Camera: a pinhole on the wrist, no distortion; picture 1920 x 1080 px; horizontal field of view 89.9 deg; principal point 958.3 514.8 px. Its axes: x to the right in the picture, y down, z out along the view. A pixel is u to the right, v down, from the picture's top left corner.
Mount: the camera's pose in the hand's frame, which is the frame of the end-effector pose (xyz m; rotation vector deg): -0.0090 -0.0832 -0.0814 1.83 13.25 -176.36
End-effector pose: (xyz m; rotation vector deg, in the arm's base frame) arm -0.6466 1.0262 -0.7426 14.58 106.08 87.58
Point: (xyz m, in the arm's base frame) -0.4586 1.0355 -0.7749
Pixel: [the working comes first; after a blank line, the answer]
In the camera's frame: 0.1043 -0.0406 0.2068

1444 326
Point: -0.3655 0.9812 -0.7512
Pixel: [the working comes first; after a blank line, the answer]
In the camera's frame: 0.2124 -0.0296 0.2263

1861 389
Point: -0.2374 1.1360 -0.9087
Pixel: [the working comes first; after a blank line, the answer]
In the camera's frame: 0.1589 0.0779 0.4516

1297 681
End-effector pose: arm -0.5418 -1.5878 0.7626 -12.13 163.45 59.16
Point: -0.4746 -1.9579 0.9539
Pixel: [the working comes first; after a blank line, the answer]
In the camera's frame: 0.0606 0.1297 -0.2819

behind the camera
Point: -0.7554 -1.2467 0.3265
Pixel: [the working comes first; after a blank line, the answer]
In the camera's frame: -0.2687 -0.1812 0.5973

526 223
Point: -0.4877 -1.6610 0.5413
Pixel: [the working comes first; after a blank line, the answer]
In the camera's frame: 0.0073 0.0879 0.2220

990 895
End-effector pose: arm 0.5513 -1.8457 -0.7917 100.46 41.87 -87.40
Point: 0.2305 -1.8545 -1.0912
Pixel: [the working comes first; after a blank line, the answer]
In the camera's frame: -0.2530 0.1713 0.3248

209 1022
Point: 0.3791 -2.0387 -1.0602
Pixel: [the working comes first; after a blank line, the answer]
In the camera's frame: -0.2632 -0.0663 0.3451

225 330
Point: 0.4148 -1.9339 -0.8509
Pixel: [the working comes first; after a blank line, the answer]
In the camera's frame: -0.0561 -0.0534 0.2310

725 293
